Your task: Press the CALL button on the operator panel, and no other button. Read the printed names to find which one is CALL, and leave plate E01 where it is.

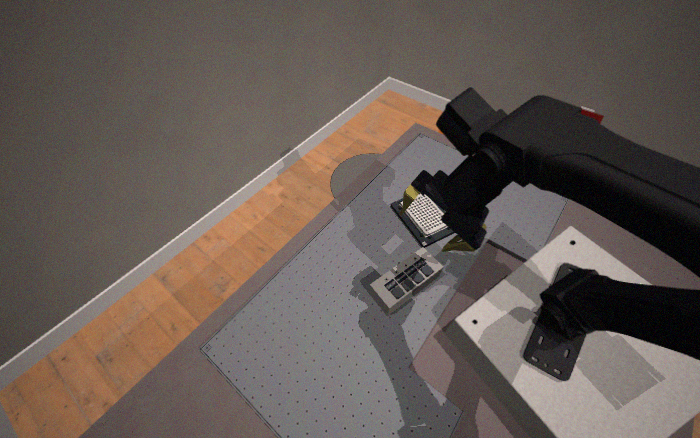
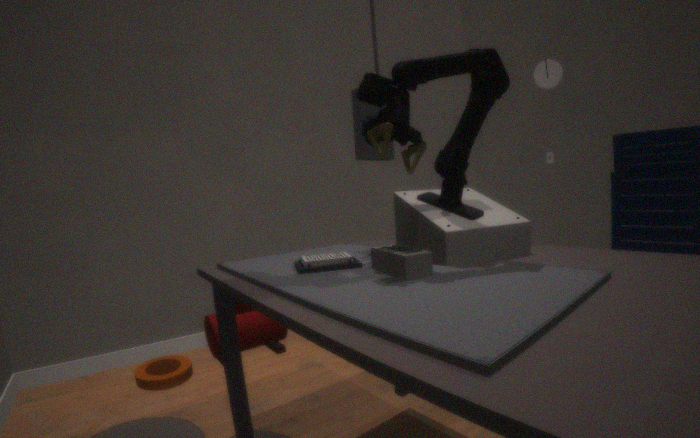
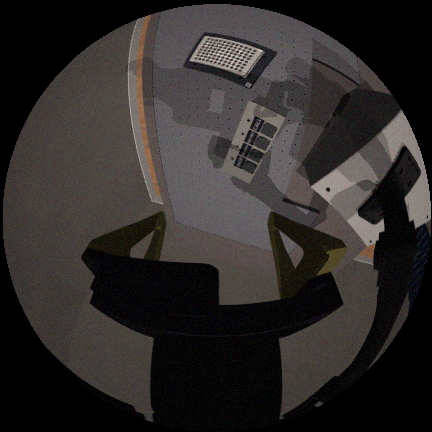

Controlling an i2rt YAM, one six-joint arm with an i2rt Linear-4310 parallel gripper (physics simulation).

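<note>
The grey operator panel (image 1: 379, 289) (image 2: 401, 264) (image 3: 241, 173) stands on the perforated board with a row of several dark square buttons and name labels. The label reading CALL (image 3: 257, 124) is at the end of the row nearest the plate, beside its button (image 1: 426, 270) (image 3: 269, 130). The other names are too blurred to read. The white well plate (image 1: 425, 213) (image 2: 326, 258) (image 3: 226, 54) sits in a dark holder next to the panel; no E01 marking is legible. My gripper (image 1: 424, 230) (image 2: 396, 164) (image 3: 216, 217) is open and empty, high above the board and apart from panel and plate.
The pale robot base block (image 1: 500, 356) (image 2: 485, 245) (image 3: 345, 192) stands close beside the panel. The perforated board (image 1: 289, 330) (image 2: 464, 315) (image 3: 195, 195) lies on the table (image 1: 154, 382) (image 2: 609, 351). The arm's shadow falls across the panel area.
</note>
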